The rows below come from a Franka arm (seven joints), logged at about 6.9 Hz.
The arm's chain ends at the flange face. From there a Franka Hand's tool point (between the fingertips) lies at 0.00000 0.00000 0.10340 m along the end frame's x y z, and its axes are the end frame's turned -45 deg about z.
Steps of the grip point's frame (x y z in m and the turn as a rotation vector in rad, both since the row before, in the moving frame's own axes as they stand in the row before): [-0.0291, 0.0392, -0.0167, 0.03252, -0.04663, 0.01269]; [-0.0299, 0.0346, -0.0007, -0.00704, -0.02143, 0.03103]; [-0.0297, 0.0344, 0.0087, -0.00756, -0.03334, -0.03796]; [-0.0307, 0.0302, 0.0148, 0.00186, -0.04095, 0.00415]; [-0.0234, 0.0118, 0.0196, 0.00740, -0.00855, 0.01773]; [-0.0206, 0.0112, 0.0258, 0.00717, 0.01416, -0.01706]
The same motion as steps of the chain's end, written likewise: [0.0129, 0.0473, -0.0165, -0.00998, -0.05597, 0.01269]; [0.0044, 0.0435, -0.0007, -0.02013, -0.01018, 0.03103]; [0.0052, 0.0423, 0.0088, -0.02892, -0.01823, -0.03796]; [0.0028, 0.0402, 0.0149, -0.02764, -0.03027, 0.00415]; [-0.0070, 0.0248, 0.0196, -0.00081, -0.01128, 0.01773]; [-0.0071, 0.0240, 0.0258, 0.01508, 0.00494, -0.01706]
